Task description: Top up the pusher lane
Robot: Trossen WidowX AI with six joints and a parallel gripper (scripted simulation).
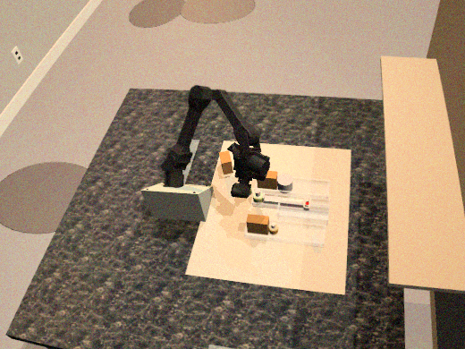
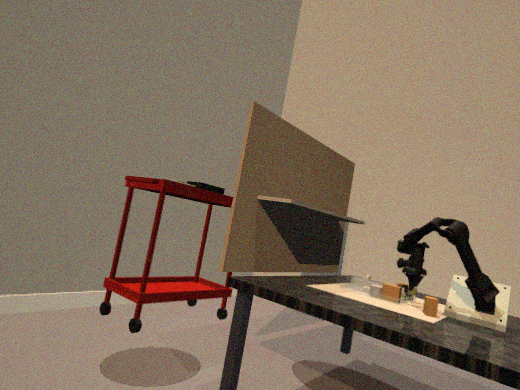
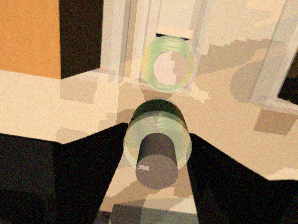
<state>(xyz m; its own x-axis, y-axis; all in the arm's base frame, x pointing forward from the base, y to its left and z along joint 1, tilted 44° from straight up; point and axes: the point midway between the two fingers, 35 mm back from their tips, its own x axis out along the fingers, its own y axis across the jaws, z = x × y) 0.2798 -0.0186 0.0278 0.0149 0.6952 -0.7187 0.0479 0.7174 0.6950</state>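
Right now my gripper tip is 14 cm short of the grey cylinder, 7 cm to the right of it and 4 cm above it. Also, from my gripper tip: clear lane rack (19 cm ahead, 5 cm below, 4 cm to the right).
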